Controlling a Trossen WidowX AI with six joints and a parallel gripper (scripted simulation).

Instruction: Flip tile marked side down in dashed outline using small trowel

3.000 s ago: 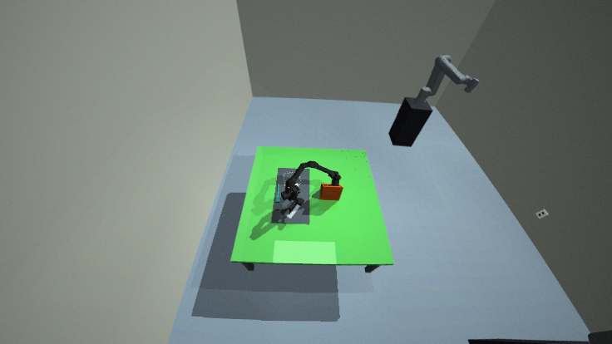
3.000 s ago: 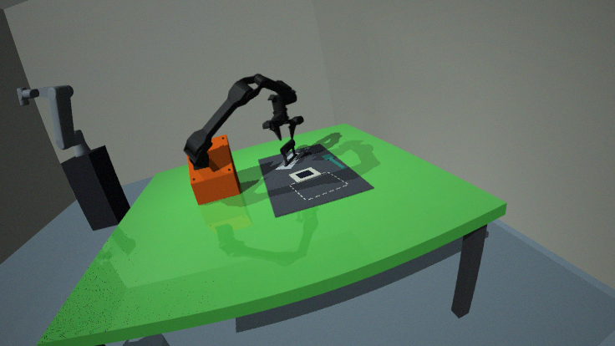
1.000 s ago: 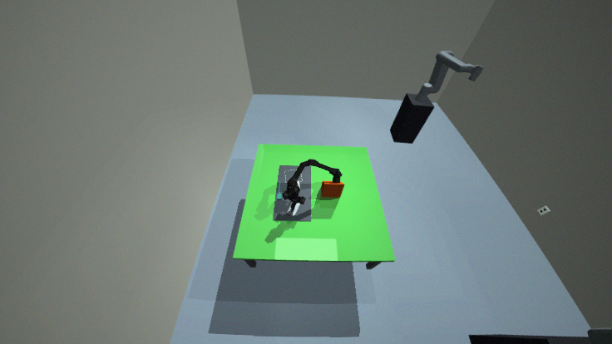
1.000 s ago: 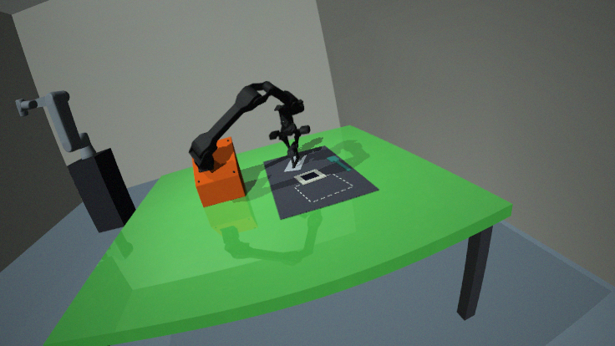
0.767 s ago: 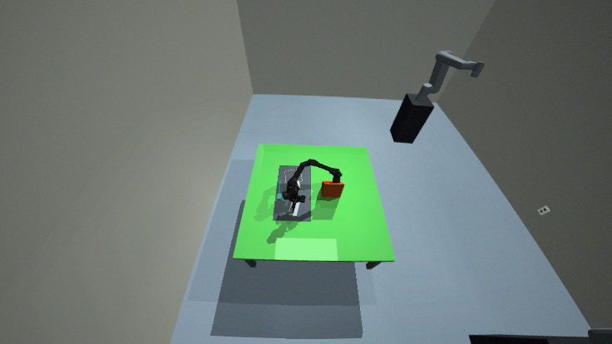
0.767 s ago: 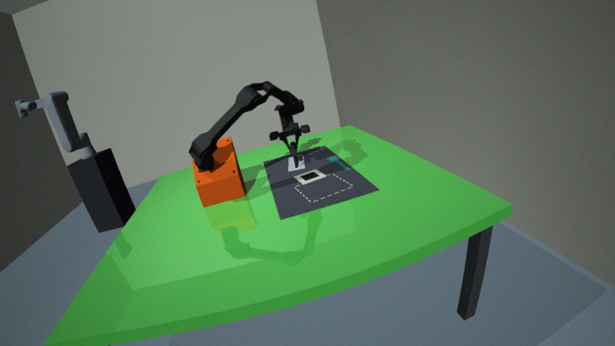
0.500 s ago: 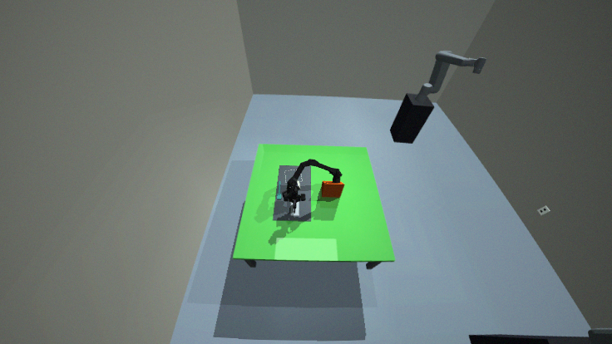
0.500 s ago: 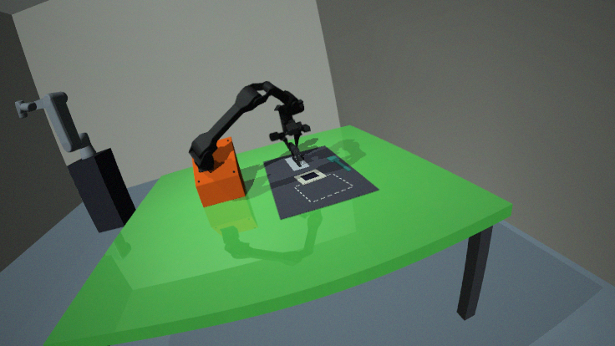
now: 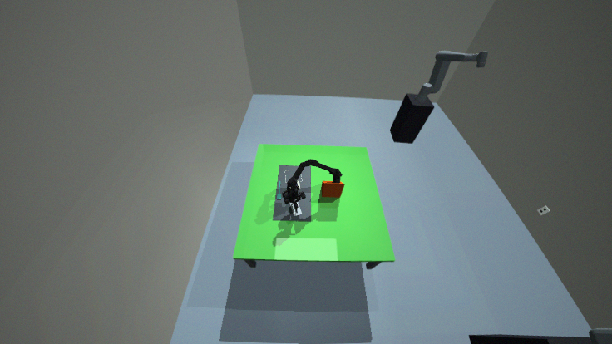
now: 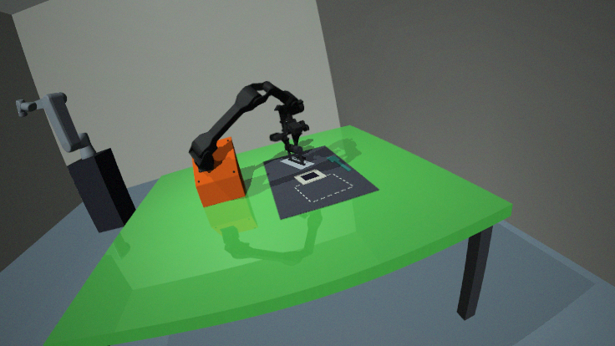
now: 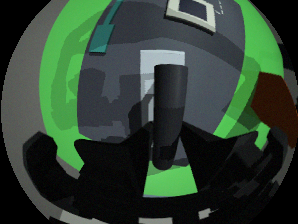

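Right now my gripper tip is 1 cm short of the small trowel, 2 cm to the left of it and 3 cm above it. Also, from my gripper tip: dark mat 3 cm ahead, 17 cm to the right, 8 cm below; teal t-shaped tool 16 cm ahead, 14 cm to the right, 6 cm below; tile 2 cm ahead, 23 cm to the right, 6 cm below.
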